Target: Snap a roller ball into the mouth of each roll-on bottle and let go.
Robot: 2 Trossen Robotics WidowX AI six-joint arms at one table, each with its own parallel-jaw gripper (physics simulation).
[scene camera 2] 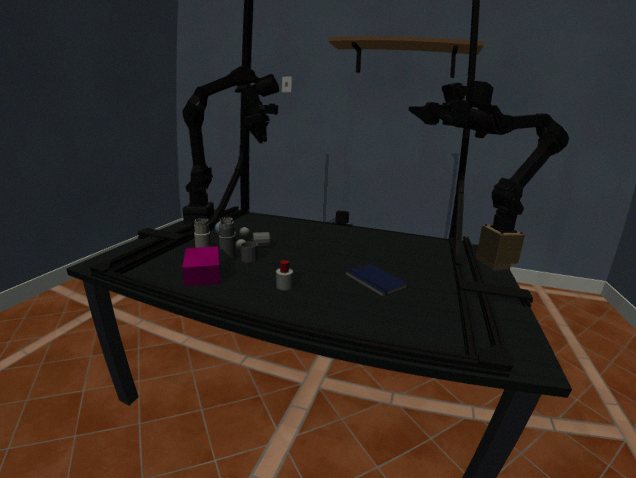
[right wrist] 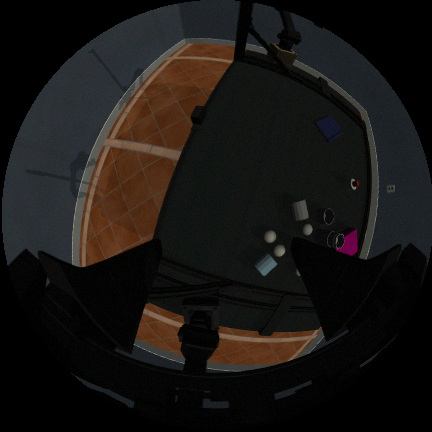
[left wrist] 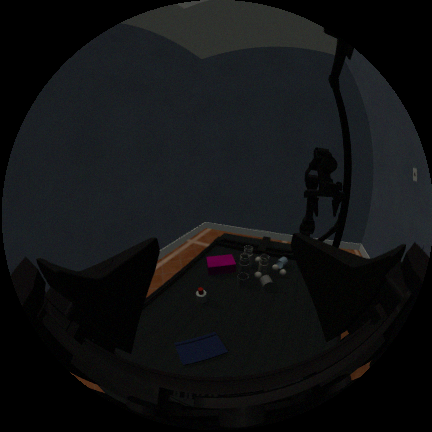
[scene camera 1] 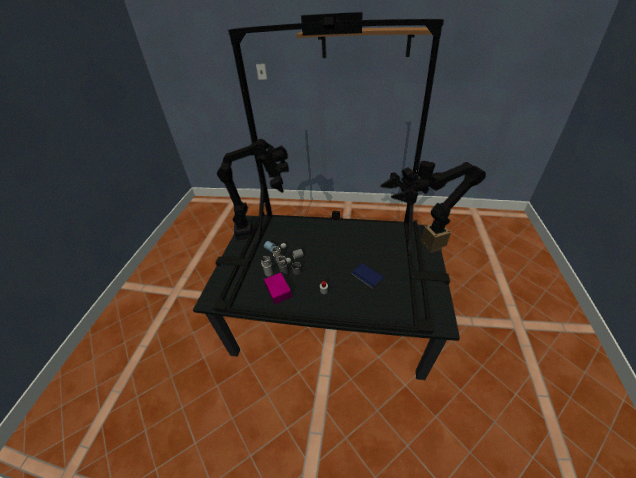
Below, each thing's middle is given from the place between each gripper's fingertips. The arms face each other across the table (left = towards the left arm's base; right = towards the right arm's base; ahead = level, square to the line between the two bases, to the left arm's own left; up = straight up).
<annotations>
I see my right gripper 44 cm short of the magenta block (scene camera 2: 200, 266), 4 cm to the right of it and 29 cm above it.
I see the magenta block 48 cm to the right of my left hand, 41 cm below it and 24 cm ahead of it.
</annotations>
